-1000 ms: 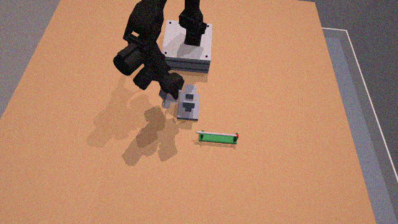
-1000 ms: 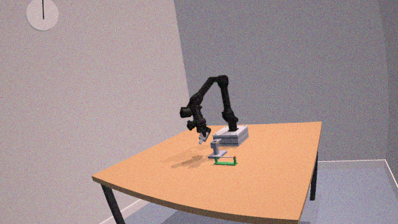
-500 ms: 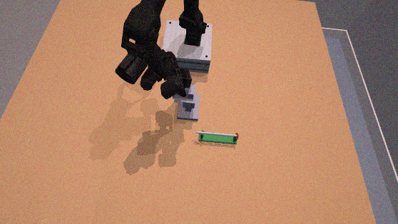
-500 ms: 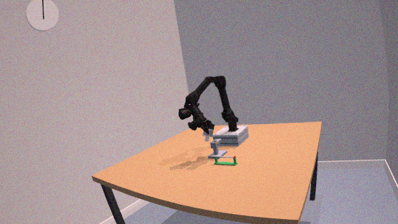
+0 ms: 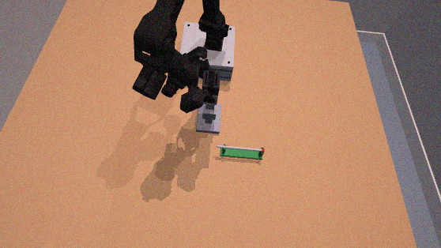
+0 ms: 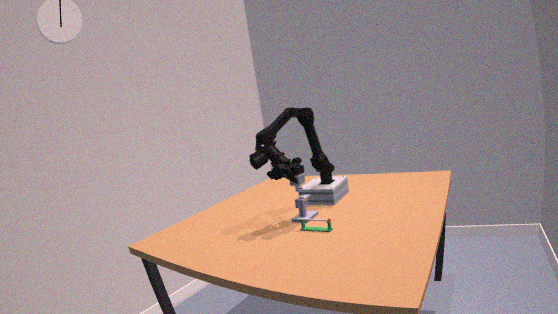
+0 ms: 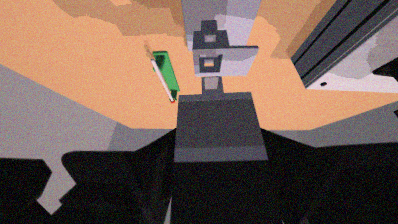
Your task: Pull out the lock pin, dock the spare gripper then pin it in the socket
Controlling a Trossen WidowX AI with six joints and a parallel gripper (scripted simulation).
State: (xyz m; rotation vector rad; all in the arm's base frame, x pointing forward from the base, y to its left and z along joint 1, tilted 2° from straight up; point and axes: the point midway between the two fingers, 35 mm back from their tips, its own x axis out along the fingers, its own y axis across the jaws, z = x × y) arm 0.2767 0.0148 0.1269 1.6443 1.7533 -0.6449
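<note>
Now: the green mount 160 mm below my gripper tip, 120 mm to the left of it and 100 mm ahead of it. From my gripper tip the other things lie so: spare gripper 10 mm to the right, 10 mm above.
</note>
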